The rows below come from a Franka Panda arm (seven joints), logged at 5 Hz.
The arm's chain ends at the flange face. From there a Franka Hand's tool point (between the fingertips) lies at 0.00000 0.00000 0.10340 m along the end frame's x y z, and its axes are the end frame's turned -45 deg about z.
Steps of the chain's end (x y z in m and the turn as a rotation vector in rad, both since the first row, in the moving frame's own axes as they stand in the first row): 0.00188, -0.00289, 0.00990, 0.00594, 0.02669, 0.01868; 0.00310, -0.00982, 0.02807, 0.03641, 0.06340, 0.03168; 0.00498, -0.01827, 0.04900, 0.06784, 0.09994, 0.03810; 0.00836, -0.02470, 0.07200, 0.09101, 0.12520, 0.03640; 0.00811, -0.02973, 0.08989, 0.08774, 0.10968, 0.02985; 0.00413, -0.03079, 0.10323, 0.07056, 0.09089, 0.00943; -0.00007, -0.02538, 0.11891, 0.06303, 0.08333, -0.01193; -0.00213, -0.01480, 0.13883, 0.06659, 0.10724, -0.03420; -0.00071, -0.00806, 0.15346, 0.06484, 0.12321, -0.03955; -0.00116, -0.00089, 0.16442, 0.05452, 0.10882, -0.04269; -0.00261, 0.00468, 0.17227, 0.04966, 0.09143, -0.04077
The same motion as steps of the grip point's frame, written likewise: 0.00574, 0.00082, 0.00986, -0.01467, 0.02307, 0.01868; 0.01639, -0.00266, 0.02779, -0.01908, 0.07058, 0.03168; 0.02863, -0.00682, 0.04825, -0.02270, 0.11864, 0.03810; 0.03907, -0.00878, 0.07076, -0.02418, 0.15288, 0.03640; 0.04112, -0.01347, 0.08887, -0.01551, 0.13960, 0.02985; 0.03646, -0.01731, 0.10255, -0.01438, 0.11416, 0.00943; 0.02859, -0.01658, 0.11835, -0.01435, 0.10349, -0.01193; 0.02168, -0.00922, 0.13801, -0.02874, 0.12292, -0.03420; 0.01898, -0.00222, 0.15246, -0.04127, 0.13297, -0.03955; 0.01180, 0.00226, 0.16366, -0.03840, 0.11550, -0.04269; 0.00520, 0.00430, 0.17171, -0.02954, 0.09977, -0.04077
